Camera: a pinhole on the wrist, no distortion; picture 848 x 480 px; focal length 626.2 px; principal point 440.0 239.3 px. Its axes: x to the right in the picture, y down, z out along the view. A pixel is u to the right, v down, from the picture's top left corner.
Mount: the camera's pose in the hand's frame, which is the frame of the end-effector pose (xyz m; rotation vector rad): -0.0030 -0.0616 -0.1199 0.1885 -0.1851 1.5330
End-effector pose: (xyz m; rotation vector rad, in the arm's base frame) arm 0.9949 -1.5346 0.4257 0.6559 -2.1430 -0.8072
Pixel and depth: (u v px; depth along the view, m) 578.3 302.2 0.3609
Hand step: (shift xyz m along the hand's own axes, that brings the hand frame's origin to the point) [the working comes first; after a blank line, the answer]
In the camera's frame: 0.0797 0.0363 0.3609

-0.0374 -0.0685 0.2498
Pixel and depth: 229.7 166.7 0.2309
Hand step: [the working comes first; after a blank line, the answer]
In the camera's frame: -0.0775 -0.0268 0.2309

0.0211 -0.1923 0.0859
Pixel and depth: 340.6 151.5 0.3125
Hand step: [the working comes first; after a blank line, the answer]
In the camera's frame: -0.0496 -0.0438 0.3125

0.0389 -0.1850 0.1717
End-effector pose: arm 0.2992 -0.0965 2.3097 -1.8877 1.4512 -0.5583
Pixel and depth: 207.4 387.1 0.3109
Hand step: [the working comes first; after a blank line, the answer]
In the camera's frame: -0.1155 0.0734 0.3109

-0.0802 -0.2452 0.1553
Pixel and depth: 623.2 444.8 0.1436
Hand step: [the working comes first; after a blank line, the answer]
In the camera's frame: 0.0420 0.0471 0.1436

-0.0491 -0.0534 0.0298
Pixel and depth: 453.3 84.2 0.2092
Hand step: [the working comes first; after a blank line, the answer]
In the camera's frame: 0.0044 -0.0518 0.2092

0.0486 -0.1083 0.0841
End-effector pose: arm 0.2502 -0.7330 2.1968 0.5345 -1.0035 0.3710
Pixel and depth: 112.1 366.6 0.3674
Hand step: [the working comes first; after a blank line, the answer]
In the camera's frame: -0.1924 0.0747 0.3674

-0.0839 -0.3332 0.1920
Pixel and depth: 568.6 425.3 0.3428
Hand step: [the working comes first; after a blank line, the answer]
In the camera's frame: 0.0704 0.1018 0.3428

-0.1032 -0.0714 0.2304
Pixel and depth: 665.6 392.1 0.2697
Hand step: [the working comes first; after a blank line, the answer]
In the camera's frame: 0.0972 0.0658 0.2697

-0.0663 -0.0291 0.1655
